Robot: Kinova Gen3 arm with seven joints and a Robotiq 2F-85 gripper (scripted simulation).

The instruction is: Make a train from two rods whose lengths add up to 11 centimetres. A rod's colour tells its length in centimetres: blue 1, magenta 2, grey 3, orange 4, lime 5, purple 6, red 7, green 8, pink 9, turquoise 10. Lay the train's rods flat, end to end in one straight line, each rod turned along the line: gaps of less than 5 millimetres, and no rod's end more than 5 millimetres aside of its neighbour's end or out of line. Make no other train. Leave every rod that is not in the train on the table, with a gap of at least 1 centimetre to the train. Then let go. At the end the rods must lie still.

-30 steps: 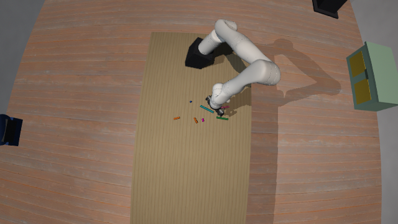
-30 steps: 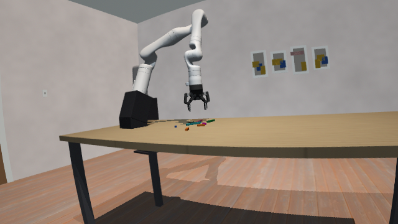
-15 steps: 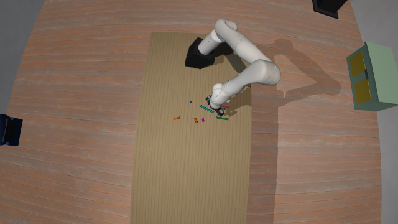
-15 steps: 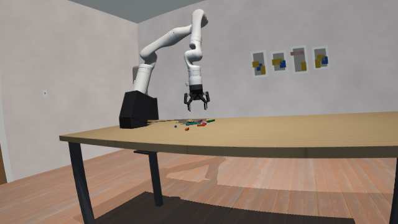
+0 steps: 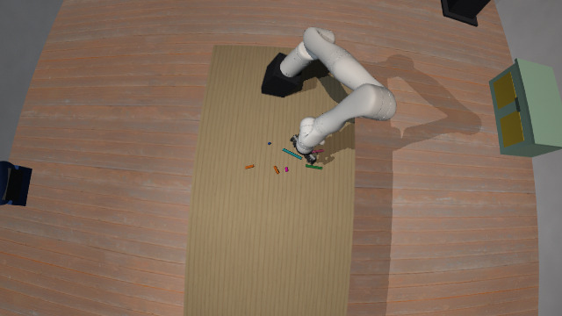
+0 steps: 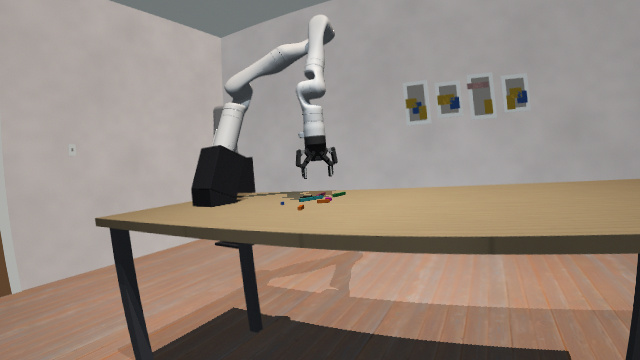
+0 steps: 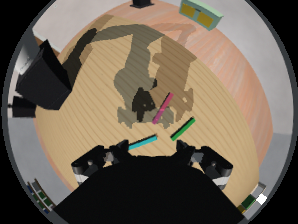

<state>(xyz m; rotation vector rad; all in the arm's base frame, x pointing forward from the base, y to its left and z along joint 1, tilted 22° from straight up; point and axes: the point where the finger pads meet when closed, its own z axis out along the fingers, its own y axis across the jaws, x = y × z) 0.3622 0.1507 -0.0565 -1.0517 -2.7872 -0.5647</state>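
My gripper is now 70 mm short of the magenta rod, 70 mm above it and 60 mm to the left of it. Also, from my hand: pink rod (70 mm to the left, 70 mm below, 40 mm behind); then turquoise rod (70 mm below, 40 mm to the right, 10 mm behind); then green rod (70 mm to the left, 70 mm below, 40 mm ahead).
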